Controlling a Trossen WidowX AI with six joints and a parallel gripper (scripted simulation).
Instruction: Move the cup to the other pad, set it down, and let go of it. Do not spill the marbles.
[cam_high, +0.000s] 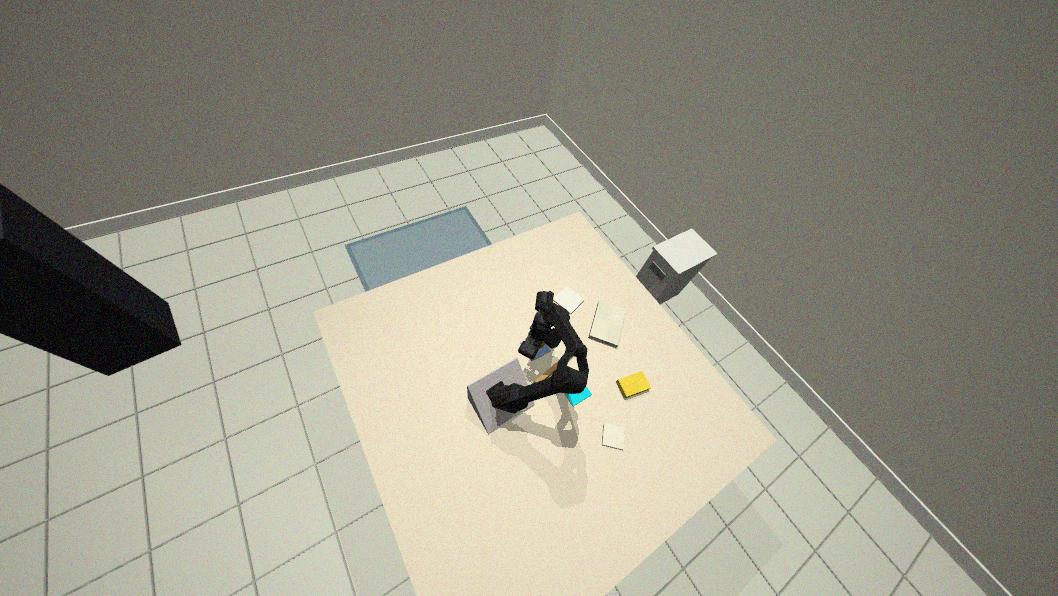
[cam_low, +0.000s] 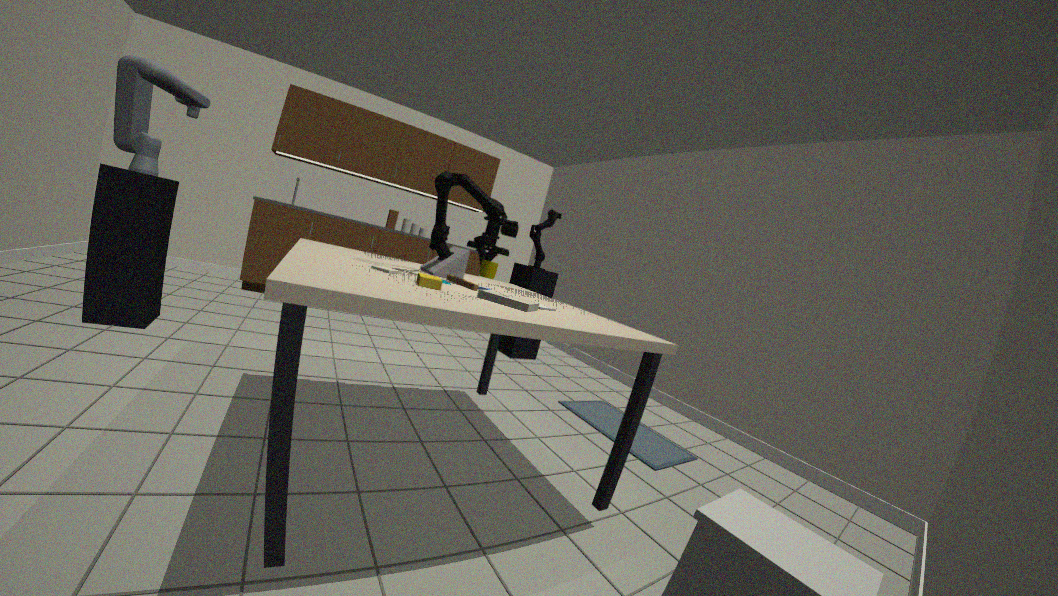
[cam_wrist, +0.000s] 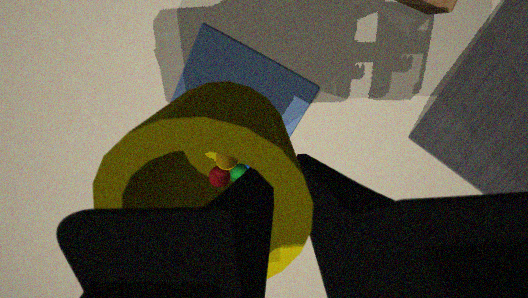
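Now: gripper tip 21 cm to the left of the cyan pad, 9 cm above it and 5 cm short of it. Round my gripper tip: green marble (2 cm to the left, 2 cm below, 1 cm ahead); then light blue pad (9 cm below, 3 cm ahead, 1 cm to the left); then yellow cup (2 cm ahead, 1 cm to the left).
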